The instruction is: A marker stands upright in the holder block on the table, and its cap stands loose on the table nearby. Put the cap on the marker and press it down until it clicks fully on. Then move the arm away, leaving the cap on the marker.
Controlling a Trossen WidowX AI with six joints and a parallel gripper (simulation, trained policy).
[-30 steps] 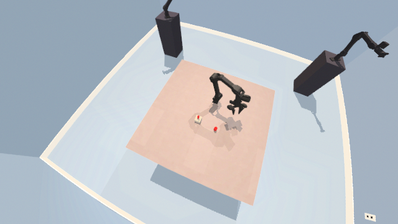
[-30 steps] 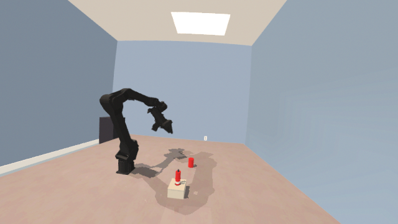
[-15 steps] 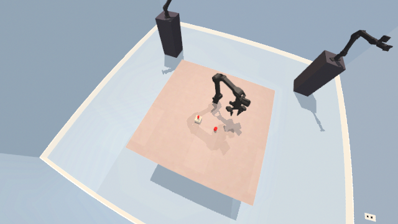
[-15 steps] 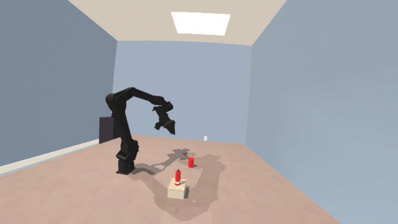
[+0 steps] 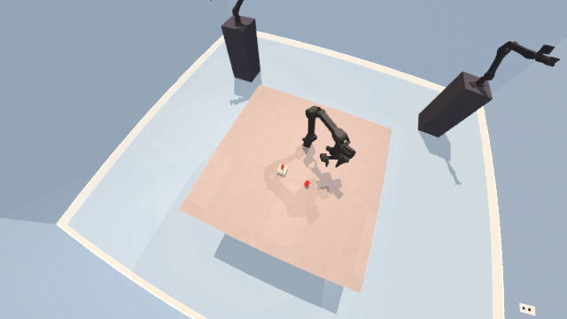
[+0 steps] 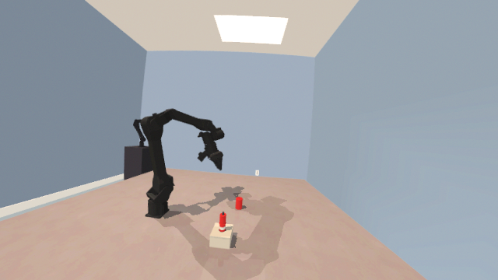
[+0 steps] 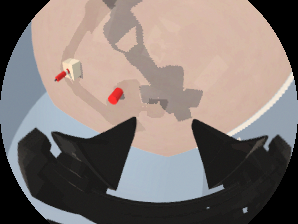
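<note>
Now: gripper tip 130 mm short of the red cap, 110 mm to the left of it and 120 mm above it. Also, from my gripper tip: cream holder block: 90 mm ahead, 310 mm to the right, 130 mm below.
</note>
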